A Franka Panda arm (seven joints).
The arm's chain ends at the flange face. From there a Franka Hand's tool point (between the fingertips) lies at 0.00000 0.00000 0.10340 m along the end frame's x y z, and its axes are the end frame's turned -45 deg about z.
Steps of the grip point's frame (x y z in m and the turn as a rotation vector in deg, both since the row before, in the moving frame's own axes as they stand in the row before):
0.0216, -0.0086, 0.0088, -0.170, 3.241, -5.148
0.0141, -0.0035, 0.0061, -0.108, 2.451, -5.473
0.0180, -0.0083, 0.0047, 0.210, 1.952, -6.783
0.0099, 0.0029, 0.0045, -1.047, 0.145, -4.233
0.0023, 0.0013, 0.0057, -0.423, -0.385, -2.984
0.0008, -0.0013, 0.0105, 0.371, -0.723, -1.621
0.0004, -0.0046, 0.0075, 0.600, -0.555, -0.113
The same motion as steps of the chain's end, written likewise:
0.0050, -0.0172, 0.0090, 2.172, 2.412, -5.148
0.0044, -0.0093, 0.0062, 1.657, 1.809, -5.473
0.0048, -0.0157, 0.0048, 1.529, 1.232, -6.783
0.0075, -0.0060, 0.0045, -0.638, 0.843, -4.233
0.0025, -0.0017, 0.0057, -0.571, 0.027, -2.984
0.0010, -0.0020, 0.0105, -0.249, -0.774, -1.621
-0.0015, -0.0035, 0.0075, 0.032, -0.817, -0.113

